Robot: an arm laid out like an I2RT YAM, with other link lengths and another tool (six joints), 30 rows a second.
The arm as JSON. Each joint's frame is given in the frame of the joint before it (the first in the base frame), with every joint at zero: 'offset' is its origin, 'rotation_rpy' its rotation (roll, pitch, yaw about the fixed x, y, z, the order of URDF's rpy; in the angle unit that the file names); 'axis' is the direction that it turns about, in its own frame. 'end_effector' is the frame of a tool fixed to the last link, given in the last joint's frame.
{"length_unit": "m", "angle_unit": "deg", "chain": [
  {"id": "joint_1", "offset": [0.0, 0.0, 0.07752], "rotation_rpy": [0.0, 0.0, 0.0], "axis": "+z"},
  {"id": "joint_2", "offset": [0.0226, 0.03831, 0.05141], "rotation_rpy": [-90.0, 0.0, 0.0], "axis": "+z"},
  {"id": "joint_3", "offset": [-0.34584, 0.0, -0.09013], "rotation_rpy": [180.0, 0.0, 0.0], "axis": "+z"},
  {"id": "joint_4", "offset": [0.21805, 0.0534, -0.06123], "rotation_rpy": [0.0, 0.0, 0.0], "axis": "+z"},
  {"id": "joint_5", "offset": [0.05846, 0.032, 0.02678], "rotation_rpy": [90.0, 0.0, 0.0], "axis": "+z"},
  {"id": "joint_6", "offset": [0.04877, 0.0, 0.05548], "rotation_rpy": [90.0, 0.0, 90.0], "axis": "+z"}
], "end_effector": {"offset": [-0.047, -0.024, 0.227], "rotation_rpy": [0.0, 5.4, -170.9]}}
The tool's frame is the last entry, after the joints.
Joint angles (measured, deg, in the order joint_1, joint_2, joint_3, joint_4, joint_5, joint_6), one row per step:
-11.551 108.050 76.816 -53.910 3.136 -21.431
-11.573 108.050 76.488 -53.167 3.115 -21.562
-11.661 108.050 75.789 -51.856 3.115 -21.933
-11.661 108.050 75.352 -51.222 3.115 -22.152
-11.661 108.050 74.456 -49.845 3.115 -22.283
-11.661 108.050 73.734 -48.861 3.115 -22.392
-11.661 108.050 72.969 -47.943 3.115 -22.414
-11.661 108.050 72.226 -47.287 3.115 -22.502
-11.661 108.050 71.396 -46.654 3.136 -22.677
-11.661 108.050 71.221 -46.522 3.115 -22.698
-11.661 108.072 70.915 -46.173 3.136 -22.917
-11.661 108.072 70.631 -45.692 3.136 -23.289
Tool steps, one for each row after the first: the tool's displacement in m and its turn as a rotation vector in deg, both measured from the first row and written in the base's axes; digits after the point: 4 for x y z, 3 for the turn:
0.0019 -0.0004 -0.0011 -0.073 -0.401 0.110
0.0042 -0.0014 -0.0036 -0.227 -0.974 0.391
0.0046 -0.0015 -0.0052 -0.285 -1.151 0.609
0.0061 -0.0018 -0.0084 -0.396 -1.612 0.739
0.0065 -0.0019 -0.0110 -0.460 -1.860 0.847
0.0064 -0.0018 -0.0137 -0.494 -2.008 0.869
0.0047 -0.0015 -0.0165 -0.484 -1.916 0.956
0.0022 -0.0010 -0.0196 -0.478 -1.706 1.128
0.0017 -0.0008 -0.0202 -0.451 -1.667 1.151
0.0012 -0.0008 -0.0214 -0.495 -1.667 1.366
0.0016 -0.0009 -0.0224 -0.570 -1.832 1.736

